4 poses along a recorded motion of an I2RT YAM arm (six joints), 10 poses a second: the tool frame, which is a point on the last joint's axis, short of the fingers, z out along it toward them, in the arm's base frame.
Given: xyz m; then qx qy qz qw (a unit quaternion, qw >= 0).
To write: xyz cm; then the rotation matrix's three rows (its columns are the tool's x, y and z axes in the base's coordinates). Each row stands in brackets. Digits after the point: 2 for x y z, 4 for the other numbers.
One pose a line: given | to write
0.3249 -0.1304 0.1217 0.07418 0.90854 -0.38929 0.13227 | [32.49 -13.04 12.17], [[-0.9540 0.2378 0.1826], [0.0318 0.6859 -0.7270], [-0.2981 -0.6878 -0.6619]]
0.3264 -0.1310 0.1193 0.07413 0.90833 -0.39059 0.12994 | [32.64 -13.10 11.93], [[-0.9552 0.2362 0.1781], [0.0332 0.6839 -0.7288], [-0.2940 -0.6903 -0.6611]]
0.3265 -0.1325 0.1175 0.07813 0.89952 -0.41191 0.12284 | [32.65 -13.25 11.75], [[-0.9576 0.2418 0.1566], [0.0394 0.6485 -0.7602], [-0.2854 -0.7218 -0.6305]]
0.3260 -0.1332 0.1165 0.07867 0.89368 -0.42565 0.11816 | [32.60 -13.32 11.65], [[-0.9597 0.2412 0.1442], [0.0400 0.6253 -0.7794], [-0.2782 -0.7422 -0.6097]]
